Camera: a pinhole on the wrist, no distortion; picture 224 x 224 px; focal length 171.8 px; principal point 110.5 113.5 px. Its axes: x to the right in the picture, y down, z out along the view. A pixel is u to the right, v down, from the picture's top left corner.
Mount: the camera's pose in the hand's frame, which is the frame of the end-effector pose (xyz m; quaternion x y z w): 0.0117 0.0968 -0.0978 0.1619 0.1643 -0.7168 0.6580
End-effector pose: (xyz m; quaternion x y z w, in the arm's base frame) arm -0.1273 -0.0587 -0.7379 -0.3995 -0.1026 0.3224 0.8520
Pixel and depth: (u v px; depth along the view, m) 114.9 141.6 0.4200
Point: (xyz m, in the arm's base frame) -0.1387 0.1033 -0.4853
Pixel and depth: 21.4 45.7 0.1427
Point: -0.2346 0.0039 -0.7693
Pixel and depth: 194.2 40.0 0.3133
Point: -0.2063 -0.1548 -0.5232
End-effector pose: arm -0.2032 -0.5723 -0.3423 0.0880 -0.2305 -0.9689 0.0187
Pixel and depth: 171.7 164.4 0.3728
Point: -0.3367 -0.3272 -0.2960
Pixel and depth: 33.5 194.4 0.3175
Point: -0.4122 -0.5376 -0.1219
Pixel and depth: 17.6 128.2 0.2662
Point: -0.2815 -0.5776 -0.1232
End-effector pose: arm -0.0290 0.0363 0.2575 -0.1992 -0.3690 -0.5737 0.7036
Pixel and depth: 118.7 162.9 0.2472
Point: -0.0863 0.0589 0.3866
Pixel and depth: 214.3 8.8 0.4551
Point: -0.4200 0.2791 0.1145
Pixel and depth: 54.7 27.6 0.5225
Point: -0.1442 0.5232 0.3731
